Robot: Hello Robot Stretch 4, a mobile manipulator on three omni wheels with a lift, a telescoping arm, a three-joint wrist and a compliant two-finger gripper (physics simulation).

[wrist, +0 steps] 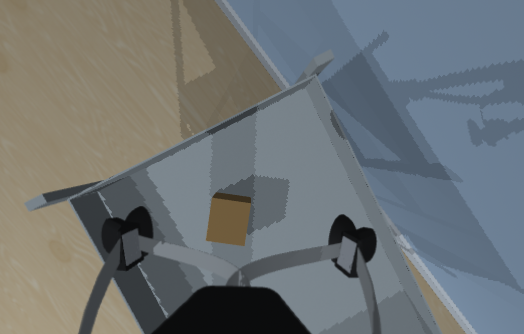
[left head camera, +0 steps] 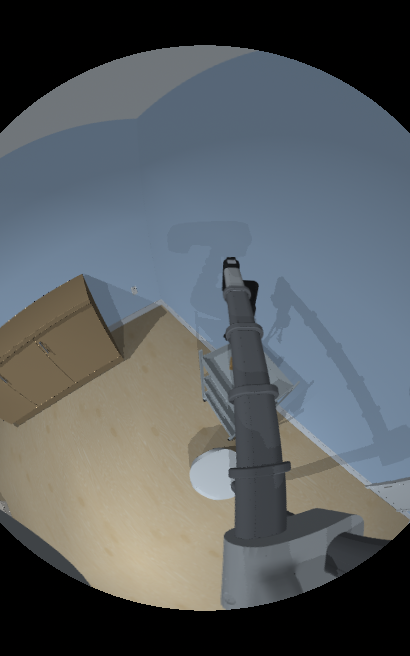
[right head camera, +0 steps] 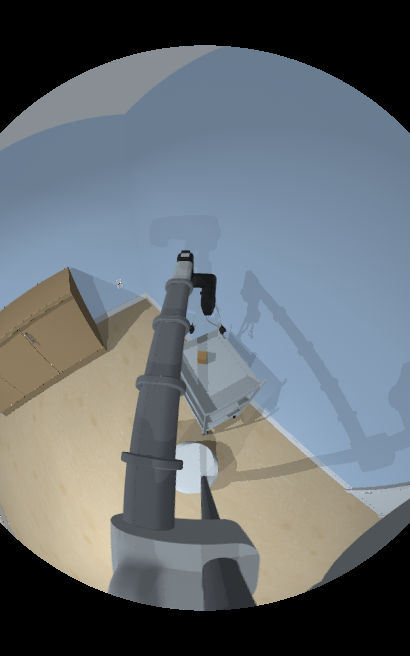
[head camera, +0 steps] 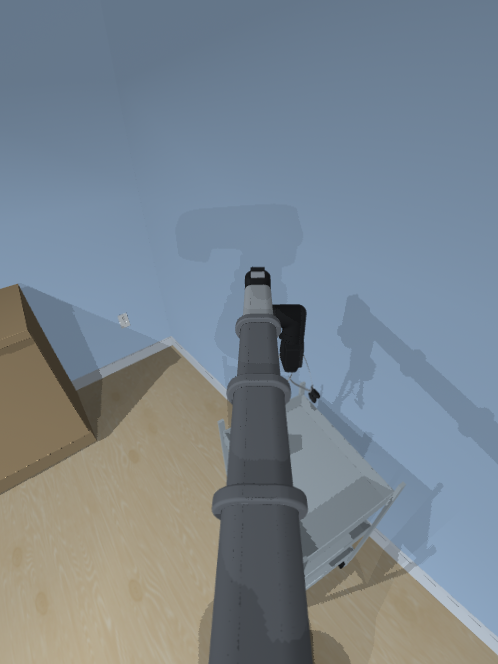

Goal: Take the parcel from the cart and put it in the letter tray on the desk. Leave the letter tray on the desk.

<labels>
same spot on grey cart: (right head camera: 214, 391) = (head camera: 308, 509)
</labels>
